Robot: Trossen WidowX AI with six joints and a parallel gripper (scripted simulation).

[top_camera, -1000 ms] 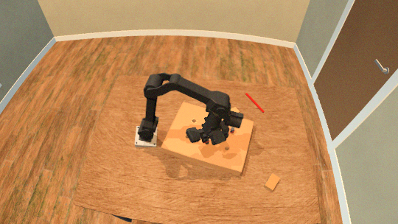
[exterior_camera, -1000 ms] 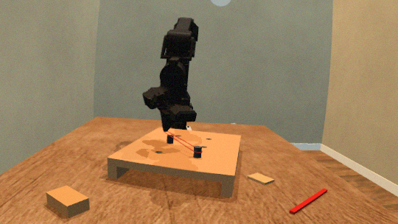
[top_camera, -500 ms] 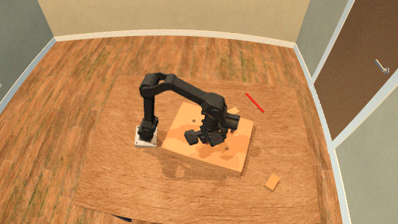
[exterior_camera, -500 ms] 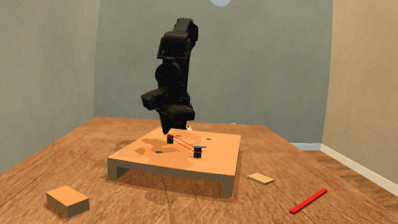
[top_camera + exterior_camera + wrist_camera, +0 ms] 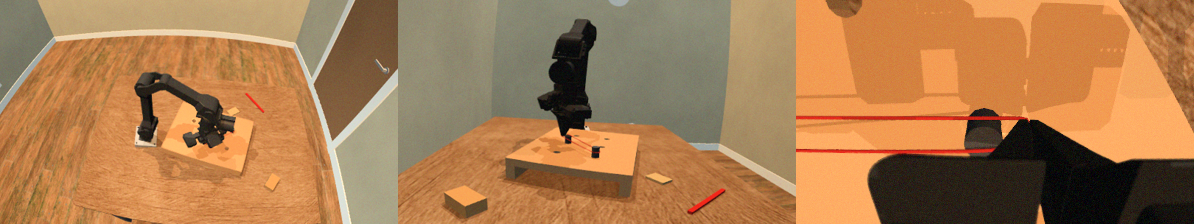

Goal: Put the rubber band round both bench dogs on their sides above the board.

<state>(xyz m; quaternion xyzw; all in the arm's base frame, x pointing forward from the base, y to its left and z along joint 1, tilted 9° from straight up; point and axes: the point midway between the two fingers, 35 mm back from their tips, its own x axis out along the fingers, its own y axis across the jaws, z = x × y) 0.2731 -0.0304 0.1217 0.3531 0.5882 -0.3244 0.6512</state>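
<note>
Now: the light wooden board 70 mm below my hand, 60 mm to the left of it and 20 mm ahead of it. Round my hand: thin tan tile: 250 mm to the left, 140 mm ahead, 100 mm below; then red stick: 330 mm to the left, 260 mm ahead, 100 mm below; then tan block: 340 mm ahead, 150 mm to the right, 90 mm below.
</note>
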